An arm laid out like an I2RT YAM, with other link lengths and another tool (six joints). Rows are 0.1 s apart.
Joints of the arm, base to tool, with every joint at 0 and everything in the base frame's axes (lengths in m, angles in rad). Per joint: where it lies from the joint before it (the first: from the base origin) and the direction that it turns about. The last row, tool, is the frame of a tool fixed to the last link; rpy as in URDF.
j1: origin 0 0 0.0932 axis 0 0 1
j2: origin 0.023 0.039 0.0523 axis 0 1 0
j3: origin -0.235 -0.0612 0 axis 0 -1 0
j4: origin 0.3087 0.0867 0.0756 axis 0 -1 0
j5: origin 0.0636 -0.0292 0.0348 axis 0 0 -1
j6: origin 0.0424 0 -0.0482 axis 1 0 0
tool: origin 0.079 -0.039 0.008 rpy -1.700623 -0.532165 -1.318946
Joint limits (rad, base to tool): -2.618..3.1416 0..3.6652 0..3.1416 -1.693..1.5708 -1.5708..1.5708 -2.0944..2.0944
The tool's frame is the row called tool.
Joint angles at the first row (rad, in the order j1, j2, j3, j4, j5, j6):
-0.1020, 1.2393, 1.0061, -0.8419, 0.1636, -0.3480
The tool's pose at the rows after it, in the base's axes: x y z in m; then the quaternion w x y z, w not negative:
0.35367 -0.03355 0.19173 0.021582 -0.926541 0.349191 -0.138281
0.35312 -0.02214 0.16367 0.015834 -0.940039 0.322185 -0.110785
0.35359 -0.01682 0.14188 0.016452 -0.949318 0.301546 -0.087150
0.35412 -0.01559 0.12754 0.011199 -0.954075 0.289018 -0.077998
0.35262 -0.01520 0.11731 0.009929 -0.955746 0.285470 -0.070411
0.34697 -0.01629 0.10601 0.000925 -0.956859 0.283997 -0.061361
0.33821 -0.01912 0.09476 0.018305 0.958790 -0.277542 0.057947
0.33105 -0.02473 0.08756 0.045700 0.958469 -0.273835 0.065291
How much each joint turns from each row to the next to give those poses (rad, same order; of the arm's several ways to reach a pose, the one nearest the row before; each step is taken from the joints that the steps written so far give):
0.0618, 0.0315, -0.0455, 0.0299, 0.0158, -0.0216
0.0263, 0.0381, -0.0444, 0.0301, -0.0124, -0.0308
0.0046, 0.0398, -0.0246, 0.0242, -0.0254, -0.0346
0.0010, 0.0264, -0.0206, 0.0298, -0.0019, -0.0261
-0.0007, 0.0147, -0.0173, 0.0176, -0.0039, -0.0077
0.0000, 0.0061, -0.0292, 0.0137, 0.0111, -0.0061
0.0004, -0.0103, -0.0489, 0.0246, 0.0312, -0.0209
-0.0006, -0.0157, -0.0482, 0.0361, 0.0533, -0.0213

